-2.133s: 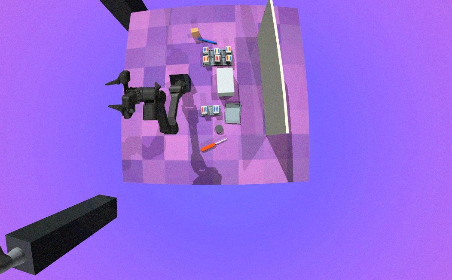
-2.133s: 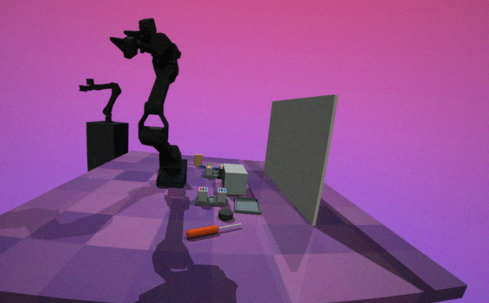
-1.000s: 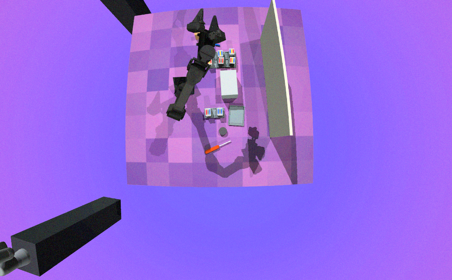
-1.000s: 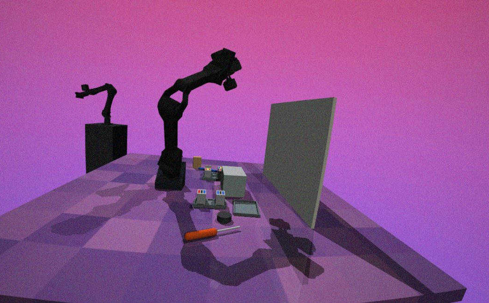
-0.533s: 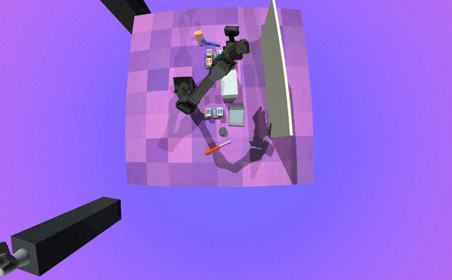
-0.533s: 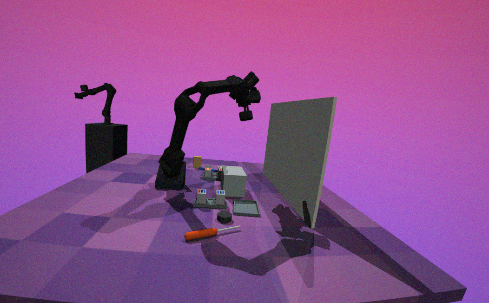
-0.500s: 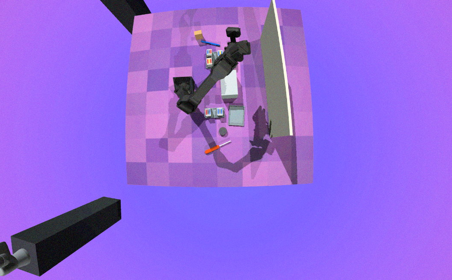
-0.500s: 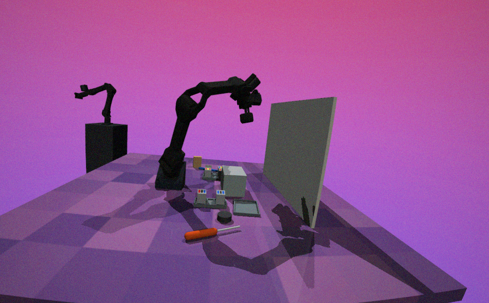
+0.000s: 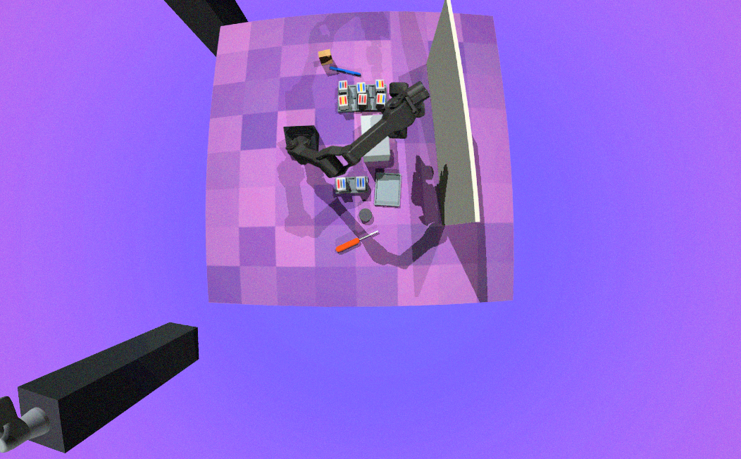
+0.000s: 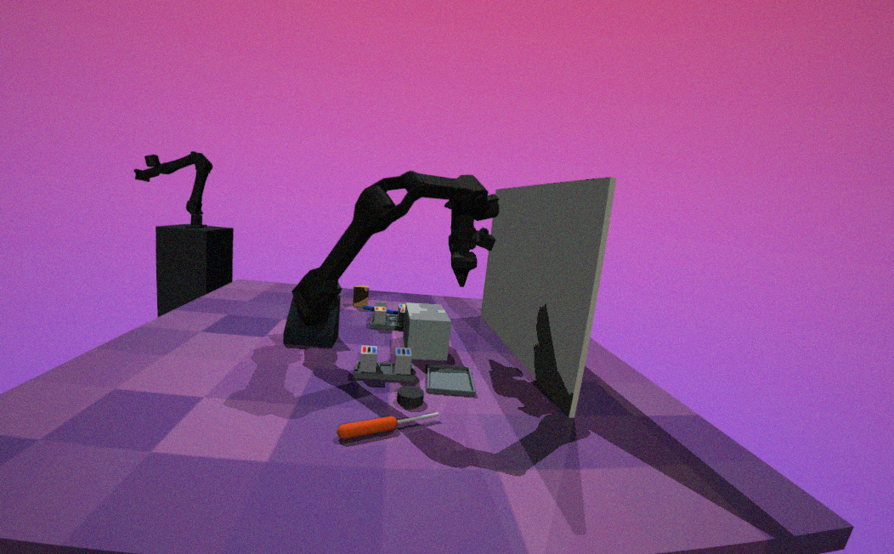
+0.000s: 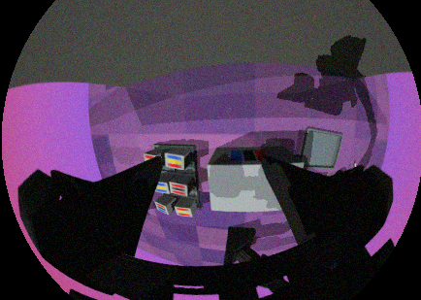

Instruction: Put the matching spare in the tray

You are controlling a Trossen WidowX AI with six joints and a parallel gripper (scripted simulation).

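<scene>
The low grey rack is 240 mm to the right of my gripper tip, 170 mm below it and 160 mm behind it. The rest, counted from my gripper tip: tall grey panel: 160 mm ahead, 40 mm above, 30 mm to the right; grey tray: 250 mm to the right, 180 mm below, 20 mm behind; blue pen: 250 mm to the left, 230 mm behind, 180 mm below.
</scene>
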